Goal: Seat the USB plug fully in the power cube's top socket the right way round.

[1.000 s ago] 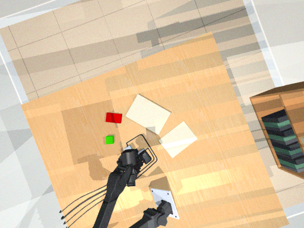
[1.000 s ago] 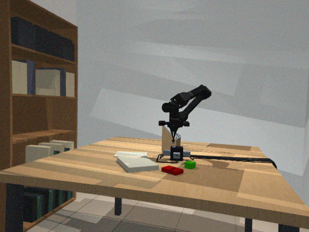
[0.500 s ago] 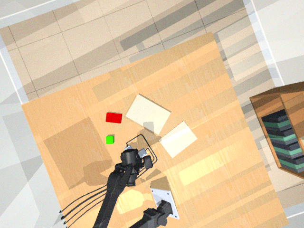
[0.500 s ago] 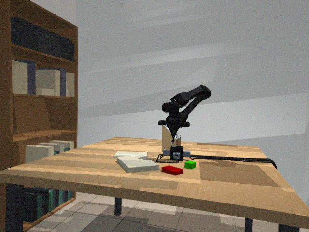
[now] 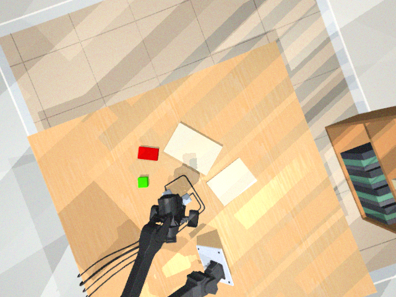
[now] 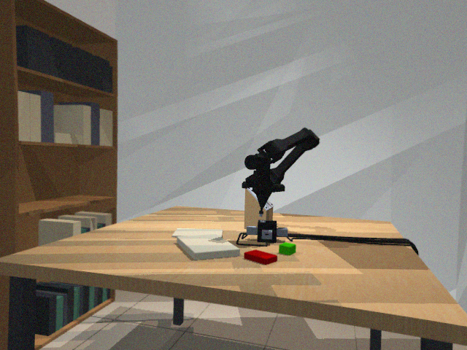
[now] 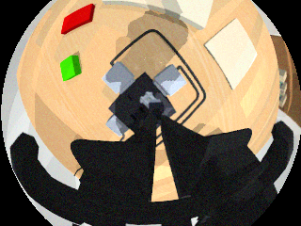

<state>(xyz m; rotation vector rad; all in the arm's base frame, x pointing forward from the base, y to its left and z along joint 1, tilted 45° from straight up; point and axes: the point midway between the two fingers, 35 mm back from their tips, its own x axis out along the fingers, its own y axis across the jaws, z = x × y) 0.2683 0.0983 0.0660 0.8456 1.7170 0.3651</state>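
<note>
My gripper tip is 20 mm above the USB plug. The rest, counted from my gripper tip: white sheet: 40 mm ahead, 270 mm to the right, 130 mm below; book: 240 mm ahead, 120 mm to the right, 120 mm below; green block: 140 mm ahead, 150 mm to the left, 120 mm below.
</note>
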